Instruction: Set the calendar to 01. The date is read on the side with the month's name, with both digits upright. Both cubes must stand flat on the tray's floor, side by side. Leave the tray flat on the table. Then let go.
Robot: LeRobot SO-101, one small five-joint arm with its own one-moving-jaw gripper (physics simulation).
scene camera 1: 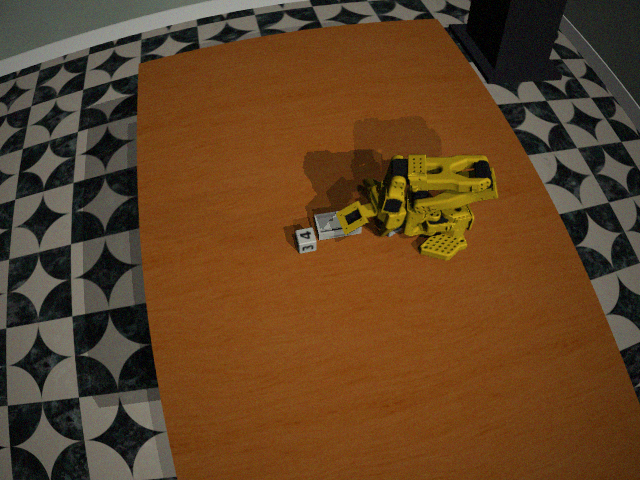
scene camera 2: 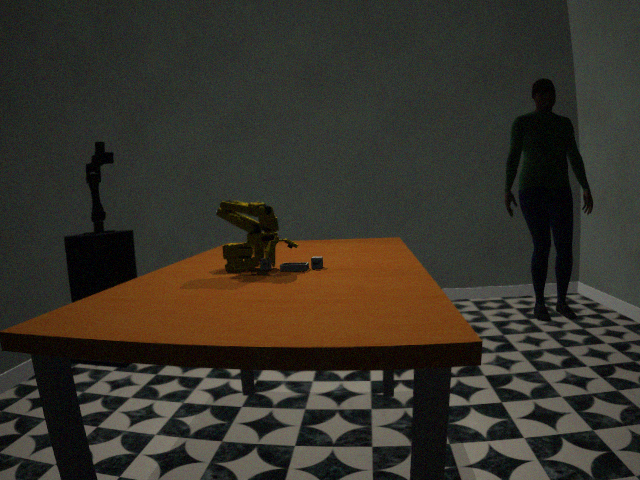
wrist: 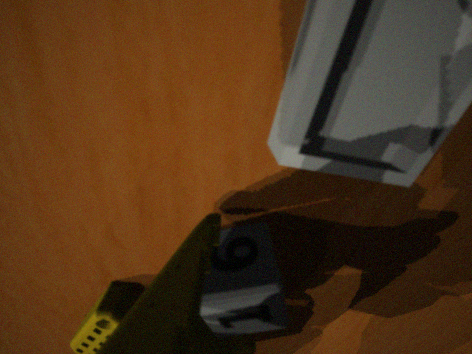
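My gripper (scene camera 1: 386,227) (scene camera 2: 266,265) is open and low beside the near cube. In the wrist view one dark jaw shows, and the other jaw is out of the picture. The near cube (scene camera 1: 391,233) (scene camera 2: 264,264) (wrist: 242,270) stands on the table just right of that jaw in the wrist view, with a 6 or 9 on one face and a 1 on another. It is mostly hidden in scene camera 1. The grey tray (scene camera 1: 330,236) (scene camera 2: 294,267) (wrist: 295,112) lies flat beyond it, with no cube seen inside. The other cube (scene camera 1: 306,240) (scene camera 2: 316,262), showing 4 and 3, stands past the tray's far end.
A yellow square plate on the wrist (scene camera 1: 353,217) overhangs the tray in scene camera 1. The arm's perforated yellow base plate (scene camera 1: 443,246) (wrist: 95,332) lies behind the near cube. The wooden table (scene camera 1: 330,351) (scene camera 2: 289,315) carries everything. A person (scene camera 2: 545,149) stands beyond it.
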